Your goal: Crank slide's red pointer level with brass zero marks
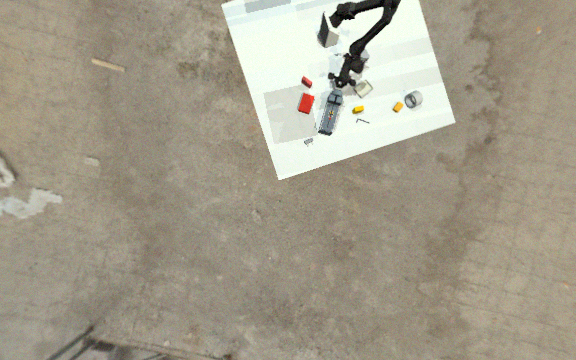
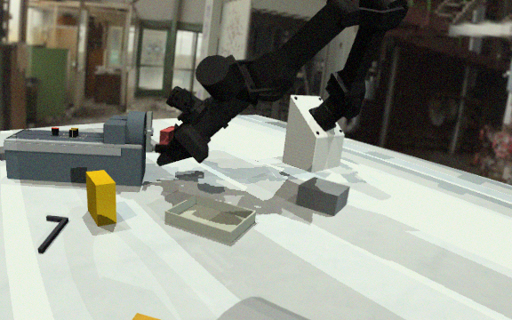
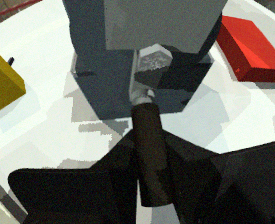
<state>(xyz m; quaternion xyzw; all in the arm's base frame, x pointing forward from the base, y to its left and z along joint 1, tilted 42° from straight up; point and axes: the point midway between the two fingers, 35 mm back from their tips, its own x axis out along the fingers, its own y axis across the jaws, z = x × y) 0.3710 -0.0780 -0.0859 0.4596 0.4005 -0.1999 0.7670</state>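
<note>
My gripper tip is 1 cm past the dark crank handle, 1 cm to the right of it and 3 cm below it. Also, from my gripper tip: red pointer 15 cm ahead, 14 cm to the right, 5 cm above; then shallow grey tray 5 cm ahead, 19 cm to the left, 3 cm below; then yellow block 17 cm ahead, 8 cm to the left.
</note>
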